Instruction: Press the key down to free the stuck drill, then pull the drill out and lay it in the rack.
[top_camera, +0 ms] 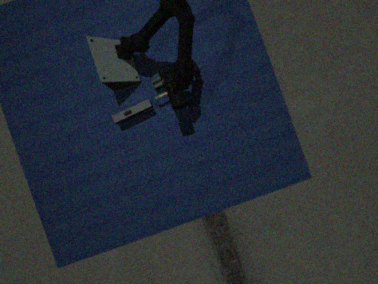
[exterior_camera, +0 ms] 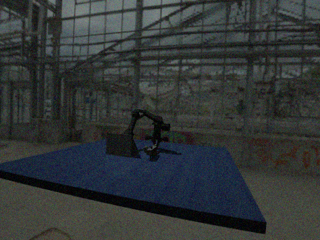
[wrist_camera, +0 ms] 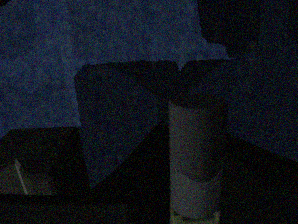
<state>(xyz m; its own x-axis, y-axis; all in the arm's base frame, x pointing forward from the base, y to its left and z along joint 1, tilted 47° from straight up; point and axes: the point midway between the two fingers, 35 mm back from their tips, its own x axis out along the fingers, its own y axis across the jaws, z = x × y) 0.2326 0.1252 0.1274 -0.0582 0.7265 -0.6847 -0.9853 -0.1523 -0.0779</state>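
My gripper tip is now 10 mm short of the drill, 40 mm to the left of it and 40 mm below it. Also, from my gripper tip: long grey block (40 mm ahead, 200 mm to the right, 20 mm above).
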